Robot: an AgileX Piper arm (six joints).
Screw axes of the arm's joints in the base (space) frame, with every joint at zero. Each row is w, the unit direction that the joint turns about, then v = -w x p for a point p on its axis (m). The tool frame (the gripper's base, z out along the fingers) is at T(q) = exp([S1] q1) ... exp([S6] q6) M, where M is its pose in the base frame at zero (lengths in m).
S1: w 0 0 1 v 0 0 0
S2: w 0 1 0 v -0.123 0 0
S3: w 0 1 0 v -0.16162 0 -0.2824
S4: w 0.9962 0 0.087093 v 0 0.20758 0
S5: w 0 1 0 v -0.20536 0 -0.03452
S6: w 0.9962 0 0.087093 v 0 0.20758 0
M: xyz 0.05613 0 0.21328 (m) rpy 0 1.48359 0 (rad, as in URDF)
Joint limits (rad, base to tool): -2.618..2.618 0..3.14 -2.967..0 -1.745..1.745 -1.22..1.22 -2.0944..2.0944
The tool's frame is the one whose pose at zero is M.
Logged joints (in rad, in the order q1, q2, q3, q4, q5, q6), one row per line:
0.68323, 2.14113, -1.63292, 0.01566, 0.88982, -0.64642
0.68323, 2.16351, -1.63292, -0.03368, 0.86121, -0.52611
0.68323, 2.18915, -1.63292, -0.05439, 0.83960, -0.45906
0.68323, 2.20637, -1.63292, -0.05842, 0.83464, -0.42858
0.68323, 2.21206, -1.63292, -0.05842, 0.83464, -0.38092
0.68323, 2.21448, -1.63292, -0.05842, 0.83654, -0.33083
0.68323, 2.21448, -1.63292, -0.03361, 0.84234, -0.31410
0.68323, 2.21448, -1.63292, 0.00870, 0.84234, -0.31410
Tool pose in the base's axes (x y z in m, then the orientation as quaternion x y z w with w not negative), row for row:
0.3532, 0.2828, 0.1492, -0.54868, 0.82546, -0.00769, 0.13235
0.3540, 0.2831, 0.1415, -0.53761, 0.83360, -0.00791, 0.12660
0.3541, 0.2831, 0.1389, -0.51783, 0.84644, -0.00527, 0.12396
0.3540, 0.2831, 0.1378, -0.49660, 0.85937, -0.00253, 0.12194
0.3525, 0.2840, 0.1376, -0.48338, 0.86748, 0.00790, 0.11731
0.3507, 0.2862, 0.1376, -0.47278, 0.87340, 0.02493, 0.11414
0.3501, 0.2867, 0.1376, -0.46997, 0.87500, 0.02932, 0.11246
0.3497, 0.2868, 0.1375, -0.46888, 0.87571, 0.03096, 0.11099
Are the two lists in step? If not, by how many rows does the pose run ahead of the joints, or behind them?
The pose runs 2 rows ahead of the joints: the pose in row i belongs to the joints in row i + 2.
